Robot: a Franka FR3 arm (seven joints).
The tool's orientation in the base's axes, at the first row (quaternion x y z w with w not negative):
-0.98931 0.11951 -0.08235 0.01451
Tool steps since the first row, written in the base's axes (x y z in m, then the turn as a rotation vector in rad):
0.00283 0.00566 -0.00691 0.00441 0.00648 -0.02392
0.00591 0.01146 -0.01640 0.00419 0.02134 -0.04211
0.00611 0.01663 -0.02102 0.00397 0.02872 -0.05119
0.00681 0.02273 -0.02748 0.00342 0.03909 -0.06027
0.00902 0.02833 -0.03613 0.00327 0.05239 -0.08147
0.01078 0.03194 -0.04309 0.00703 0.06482 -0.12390
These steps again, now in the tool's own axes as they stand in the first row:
0.00026 -0.00582 0.00734 -0.00114 -0.00617 0.02438
0.00031 -0.01172 0.01726 -0.00780 -0.01966 0.04241
-0.00147 -0.01656 0.02189 -0.01122 -0.02634 0.05139
-0.00329 -0.02234 0.02843 -0.01567 -0.03584 0.06035
-0.00389 -0.02787 0.03738 -0.02237 -0.04769 0.08135
-0.00417 -0.03145 0.04457 -0.02851 -0.05859 0.12392

